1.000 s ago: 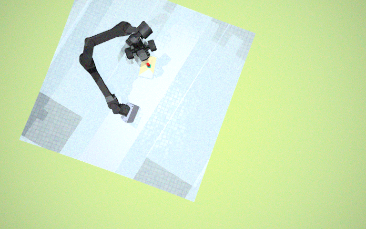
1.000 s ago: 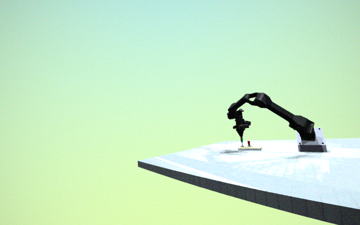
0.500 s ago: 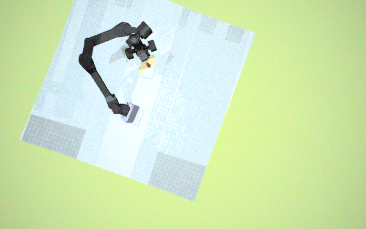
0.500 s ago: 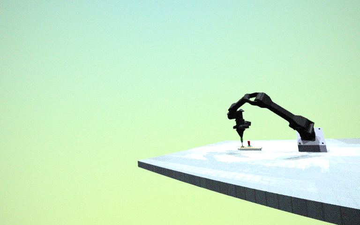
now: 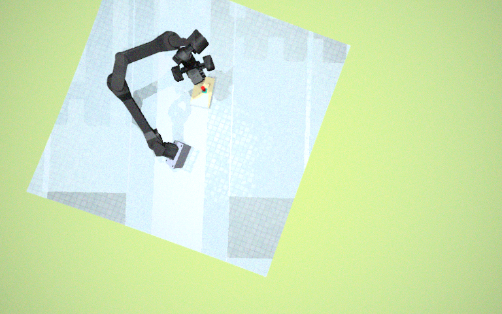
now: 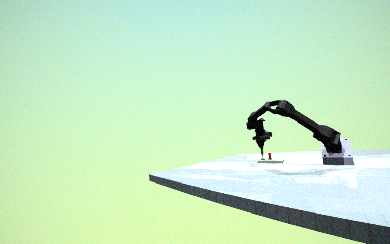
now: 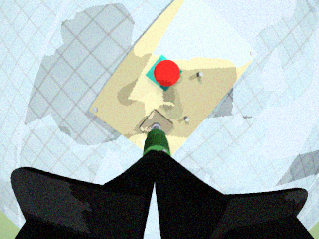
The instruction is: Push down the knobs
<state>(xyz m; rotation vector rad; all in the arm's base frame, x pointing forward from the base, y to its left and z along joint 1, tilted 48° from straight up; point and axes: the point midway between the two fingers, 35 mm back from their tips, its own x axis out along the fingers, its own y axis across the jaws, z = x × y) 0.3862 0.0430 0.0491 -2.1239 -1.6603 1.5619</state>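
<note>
My gripper tip is now 1 cm above the green knob. The rest, counted from my gripper tip: red knob: 4 cm to the right, 4 cm below, 4 cm behind.
</note>
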